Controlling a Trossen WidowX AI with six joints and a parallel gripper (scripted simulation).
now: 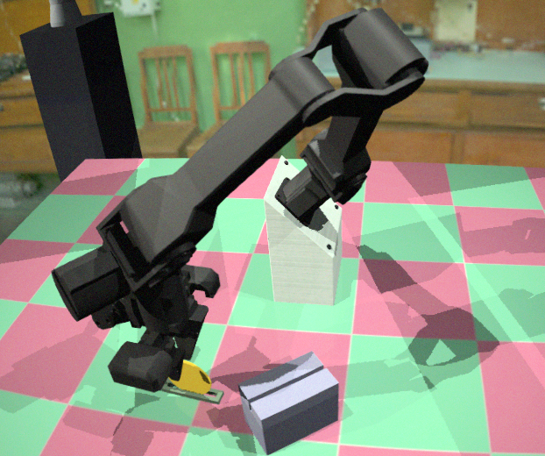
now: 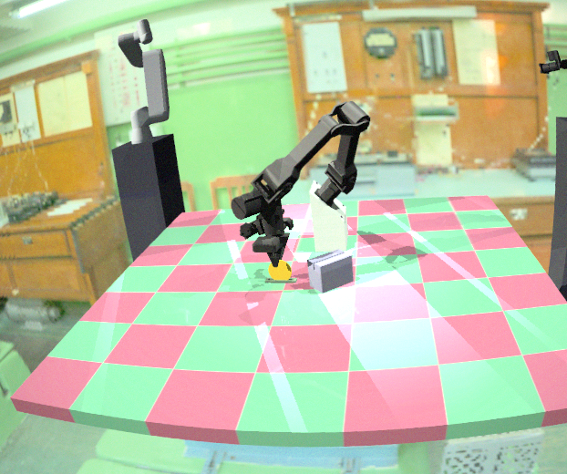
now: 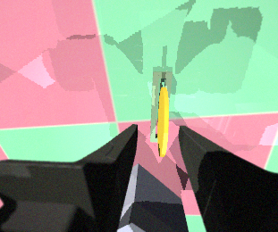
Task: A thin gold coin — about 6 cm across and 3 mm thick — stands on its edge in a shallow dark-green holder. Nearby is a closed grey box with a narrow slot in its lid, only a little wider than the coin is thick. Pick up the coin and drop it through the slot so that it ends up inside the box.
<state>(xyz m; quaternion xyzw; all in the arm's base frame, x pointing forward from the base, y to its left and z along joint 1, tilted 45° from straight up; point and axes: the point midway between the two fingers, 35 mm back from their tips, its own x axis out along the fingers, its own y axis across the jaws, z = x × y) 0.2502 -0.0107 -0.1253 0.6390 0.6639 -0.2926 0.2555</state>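
The gold coin is 2 cm below my gripper tip.
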